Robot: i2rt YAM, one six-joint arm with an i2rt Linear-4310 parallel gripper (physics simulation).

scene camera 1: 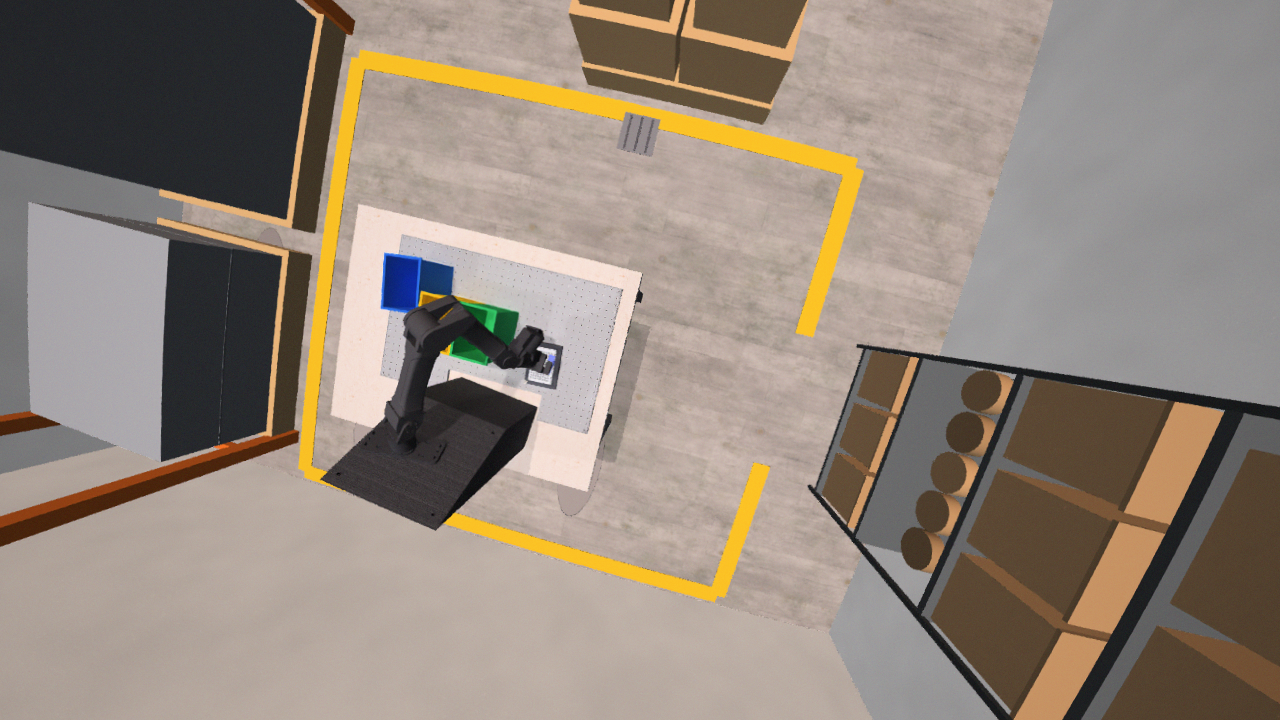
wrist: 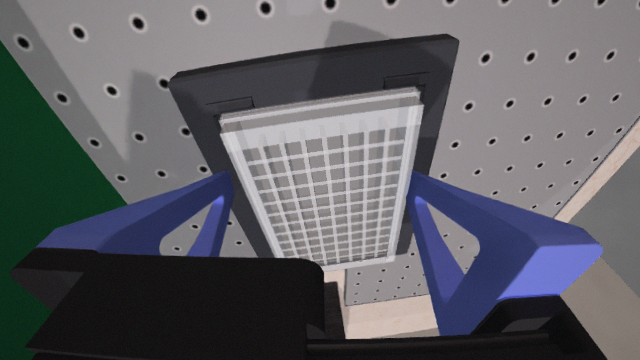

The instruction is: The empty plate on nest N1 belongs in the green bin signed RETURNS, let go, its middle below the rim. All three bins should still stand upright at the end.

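Labels:
Green bin visible in scene camera 1 (501, 322); blue bin visible in scene camera 1 (404, 277). The green bin is also visible in the wrist view (56, 183), whereas the blue bin is out of frame in the wrist view.

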